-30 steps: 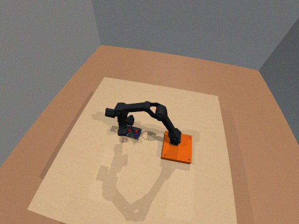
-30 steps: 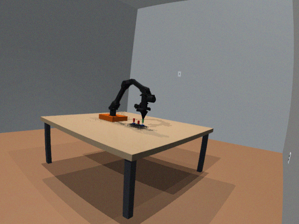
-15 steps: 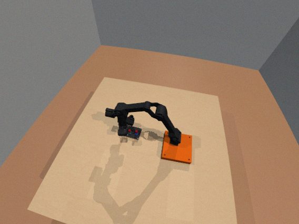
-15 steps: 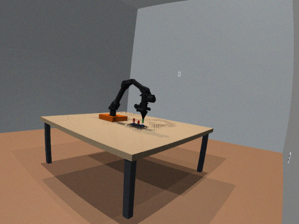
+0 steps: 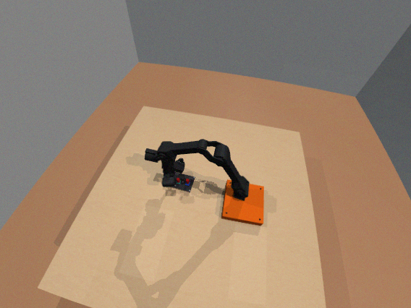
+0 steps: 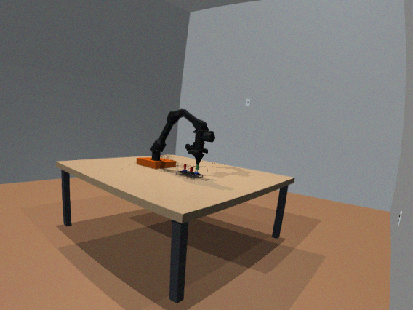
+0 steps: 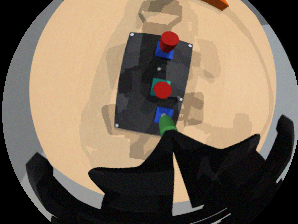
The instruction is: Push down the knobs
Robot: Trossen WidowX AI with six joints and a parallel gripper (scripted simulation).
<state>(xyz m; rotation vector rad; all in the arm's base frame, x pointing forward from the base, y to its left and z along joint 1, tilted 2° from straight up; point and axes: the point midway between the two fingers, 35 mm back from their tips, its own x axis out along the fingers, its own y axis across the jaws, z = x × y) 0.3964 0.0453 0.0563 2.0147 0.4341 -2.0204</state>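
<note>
Right now my gripper tip is 10 mm above the green knob. Also, from my gripper tip: red knob (90 mm behind, 20 mm to the right, 30 mm below).
</note>
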